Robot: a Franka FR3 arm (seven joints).
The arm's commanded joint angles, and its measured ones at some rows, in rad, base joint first. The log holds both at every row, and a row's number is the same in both.
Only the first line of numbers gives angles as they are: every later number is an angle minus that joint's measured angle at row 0.
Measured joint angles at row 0:
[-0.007, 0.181, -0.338, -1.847, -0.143, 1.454, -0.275]
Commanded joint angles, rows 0 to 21:
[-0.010, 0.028, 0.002, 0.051, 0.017, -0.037, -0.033]
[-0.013, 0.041, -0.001, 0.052, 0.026, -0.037, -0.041]
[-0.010, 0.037, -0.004, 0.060, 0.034, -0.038, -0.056]
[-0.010, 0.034, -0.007, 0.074, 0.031, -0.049, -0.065]
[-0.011, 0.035, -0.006, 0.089, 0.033, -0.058, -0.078]
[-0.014, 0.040, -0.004, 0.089, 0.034, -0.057, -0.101]
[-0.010, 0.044, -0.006, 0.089, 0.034, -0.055, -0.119]
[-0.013, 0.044, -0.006, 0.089, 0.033, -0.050, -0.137]
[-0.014, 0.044, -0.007, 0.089, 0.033, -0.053, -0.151]
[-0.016, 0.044, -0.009, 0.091, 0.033, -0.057, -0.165]
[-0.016, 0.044, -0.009, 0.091, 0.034, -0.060, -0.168]
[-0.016, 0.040, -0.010, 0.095, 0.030, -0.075, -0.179]
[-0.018, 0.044, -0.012, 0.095, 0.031, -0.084, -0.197]
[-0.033, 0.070, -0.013, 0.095, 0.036, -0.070, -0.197]
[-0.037, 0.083, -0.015, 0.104, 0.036, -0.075, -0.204]
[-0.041, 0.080, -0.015, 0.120, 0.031, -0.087, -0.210]
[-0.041, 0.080, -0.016, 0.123, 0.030, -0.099, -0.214]
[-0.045, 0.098, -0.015, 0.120, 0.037, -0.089, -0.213]
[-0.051, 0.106, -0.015, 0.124, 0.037, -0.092, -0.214]
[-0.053, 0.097, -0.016, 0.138, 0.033, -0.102, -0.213]
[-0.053, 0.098, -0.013, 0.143, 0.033, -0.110, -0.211]
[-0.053, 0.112, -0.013, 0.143, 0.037, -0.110, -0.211]
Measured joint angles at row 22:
[-0.038, 0.092, -0.019, 0.087, 0.016, -0.048, -0.191]
